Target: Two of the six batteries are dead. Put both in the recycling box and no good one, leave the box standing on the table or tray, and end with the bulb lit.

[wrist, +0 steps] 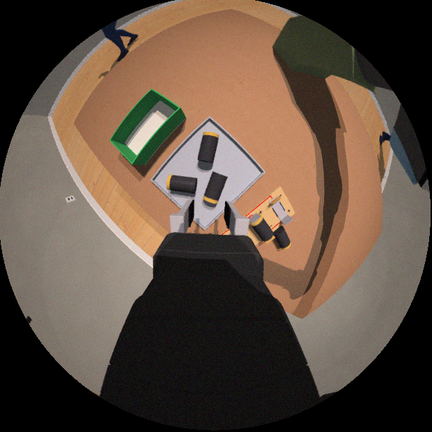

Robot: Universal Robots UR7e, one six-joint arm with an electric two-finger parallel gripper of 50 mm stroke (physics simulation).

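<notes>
My gripper [209,208] is open and empty, above the near corner of the grey tray [245,172]. Three black batteries with orange ends lie apart on the tray: one battery [208,149] toward the far corner, one battery [182,184] at the left, and one battery [215,188] nearest my fingertips. The green recycling box [171,127] stands upright left of the tray, and its visible white floor holds no battery. The wooden circuit board [283,194] is right of my fingers, with one battery [262,228] and another battery [282,238] at it. Whether the bulb is lit cannot be told.
The brown table top [235,65] carries the tray, box and board. A dark green block-like base [315,47] stands at the upper right and casts a long shadow. Dark blue figure legs [119,41] show beyond the table at the upper left. Part of the robot arm is at the right edge.
</notes>
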